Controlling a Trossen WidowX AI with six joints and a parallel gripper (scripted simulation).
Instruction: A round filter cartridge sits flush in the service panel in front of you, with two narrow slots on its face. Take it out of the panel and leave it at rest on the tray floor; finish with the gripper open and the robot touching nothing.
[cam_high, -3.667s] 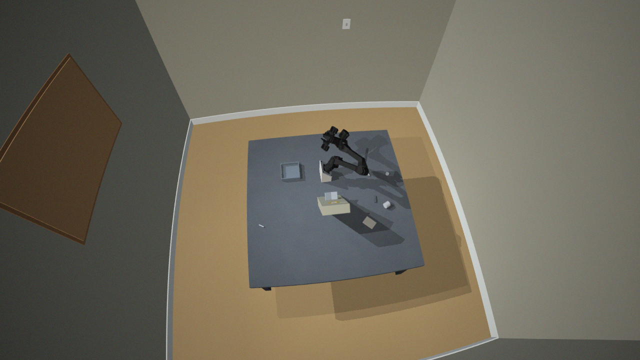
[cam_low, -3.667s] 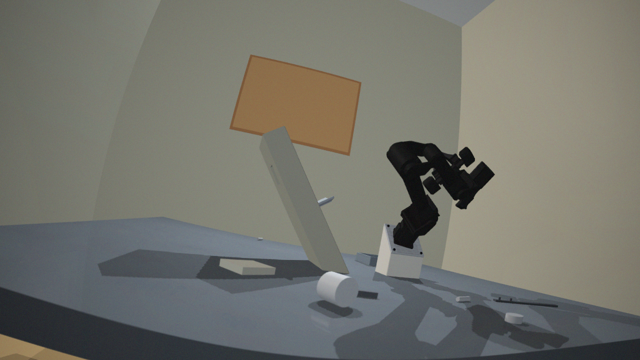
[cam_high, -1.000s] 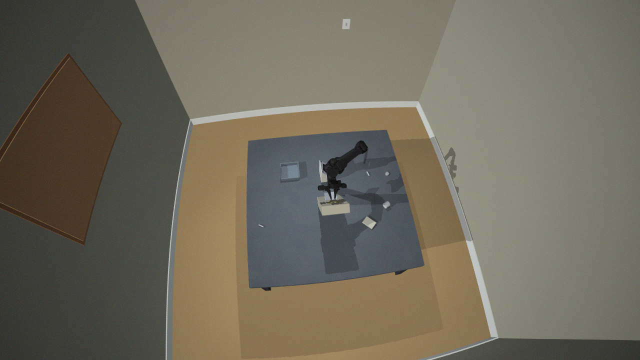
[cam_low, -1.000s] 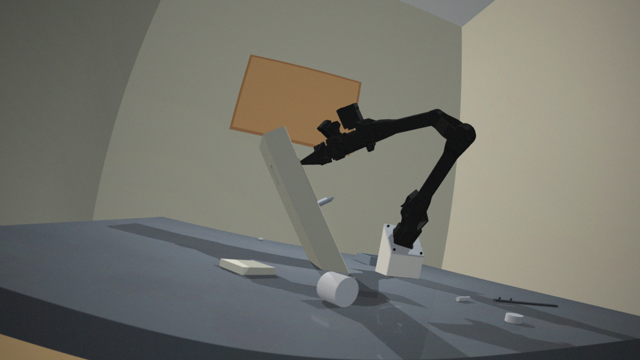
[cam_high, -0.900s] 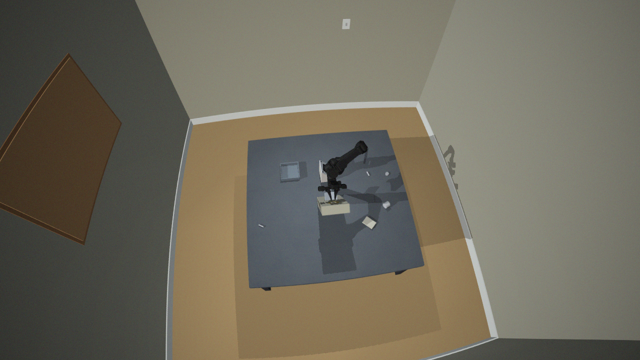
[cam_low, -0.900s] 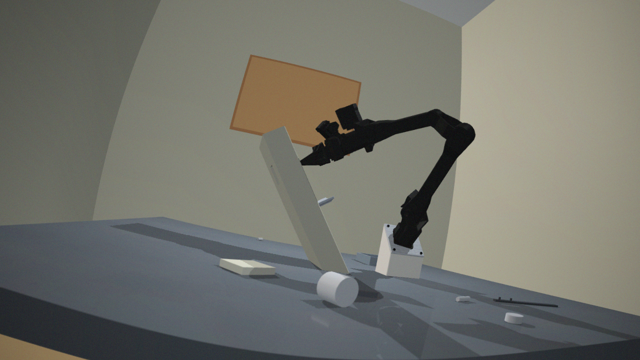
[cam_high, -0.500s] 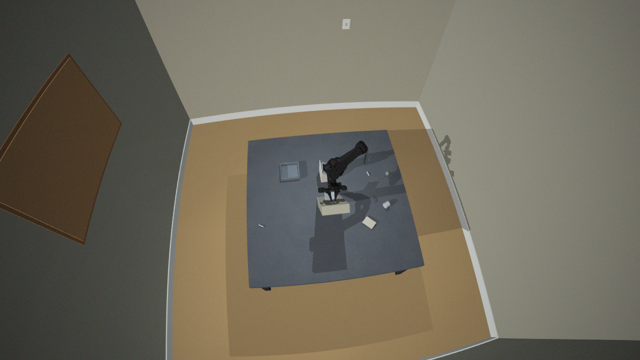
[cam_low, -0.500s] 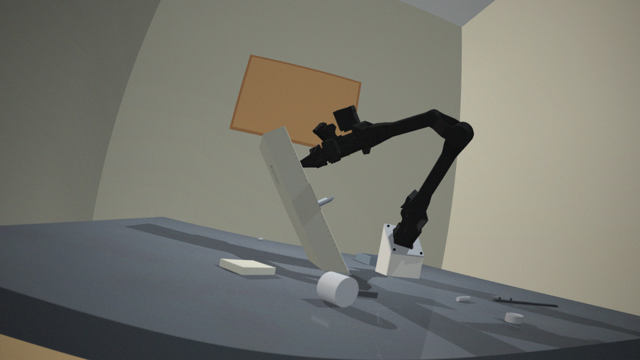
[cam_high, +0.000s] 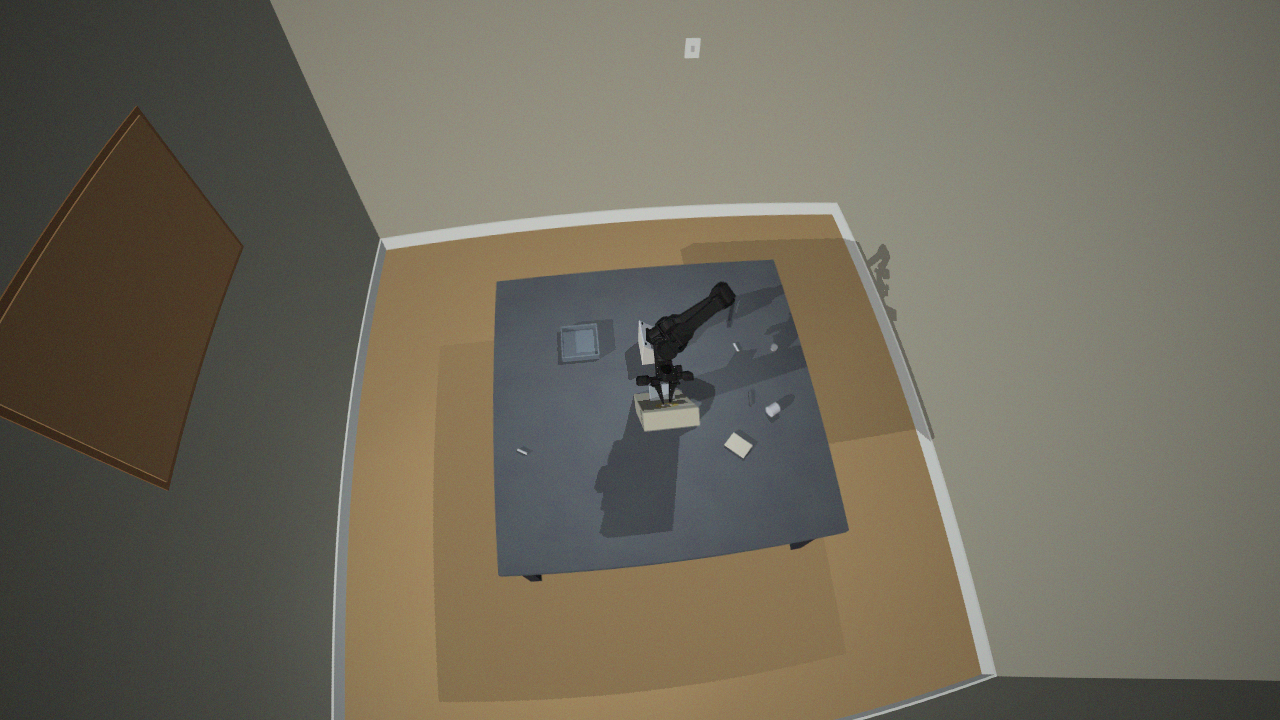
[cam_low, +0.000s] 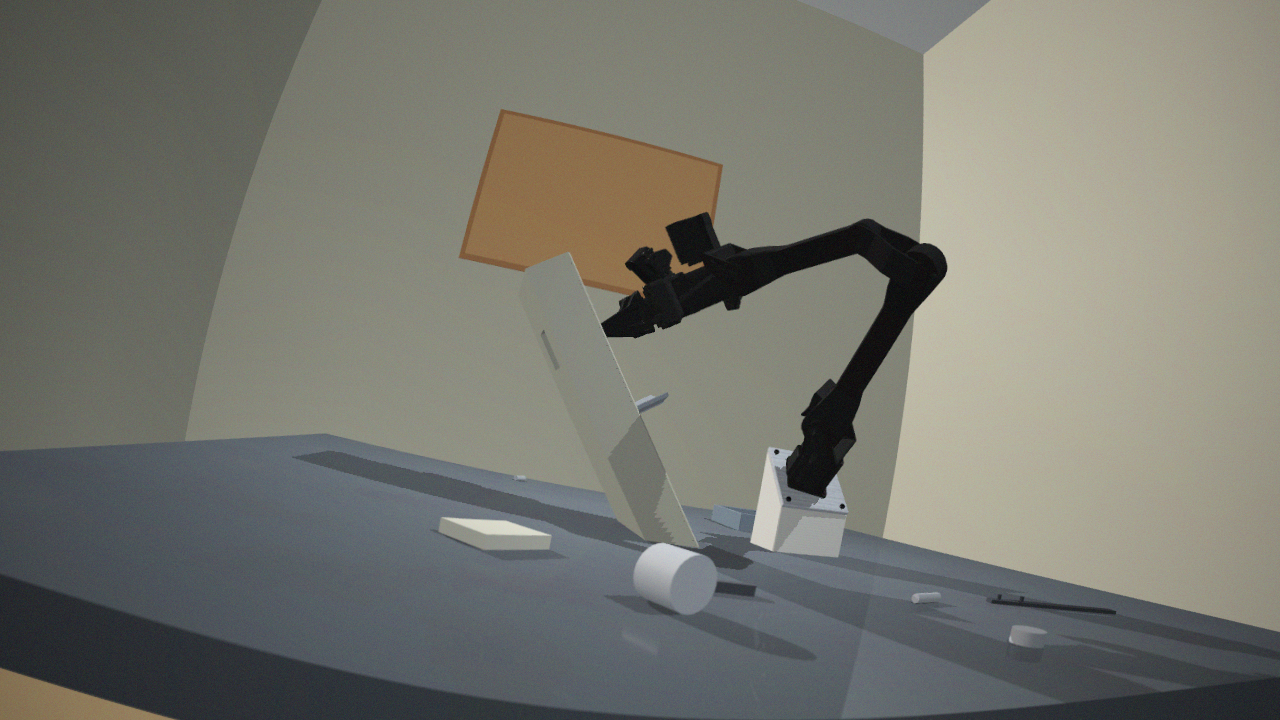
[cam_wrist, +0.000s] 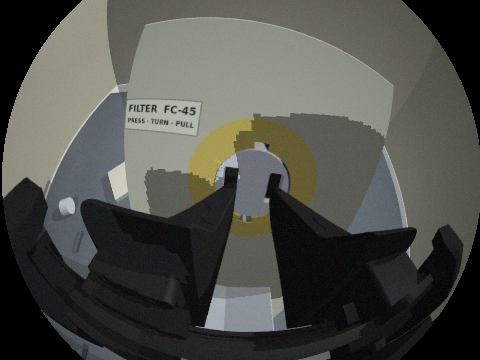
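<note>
Right now the round filter cartridge is 20 mm ahead of my gripper tip and 10 mm below it. The rest, counted from my gripper tip: cream service panel 30 mm behind, 80 mm below; grey shelf 80 mm behind, 10 mm to the right, 100 mm below; flat cream block 60 mm ahead, 290 mm to the left, 250 mm below.
</note>
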